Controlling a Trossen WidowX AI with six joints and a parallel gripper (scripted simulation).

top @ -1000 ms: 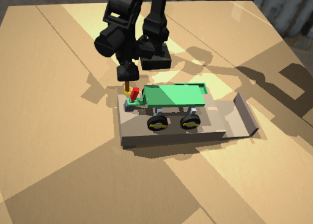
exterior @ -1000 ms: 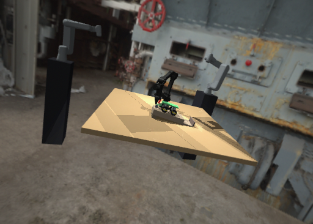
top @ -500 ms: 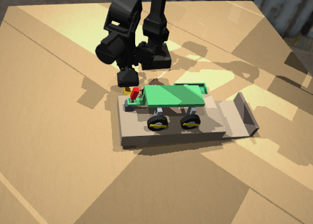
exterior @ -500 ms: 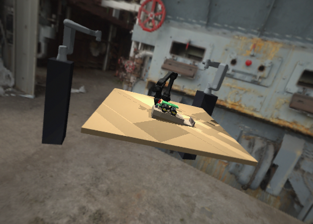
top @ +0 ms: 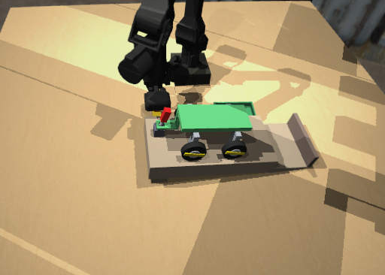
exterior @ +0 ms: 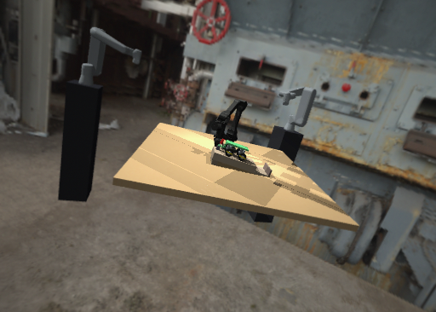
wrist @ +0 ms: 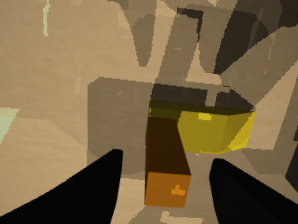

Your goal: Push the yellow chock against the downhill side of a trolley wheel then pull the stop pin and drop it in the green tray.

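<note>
Now: gripper tip 2 cm short of the yellow chock and 2 cm above it. From my gripper tip the other things lie so: ramp 18 cm ahead, 9 cm to the left; green-decked trolley 18 cm ahead, 8 cm to the left, 7 cm above; red-headed stop pin 14 cm ahead, 9 cm above, 2 cm to the right.
</note>
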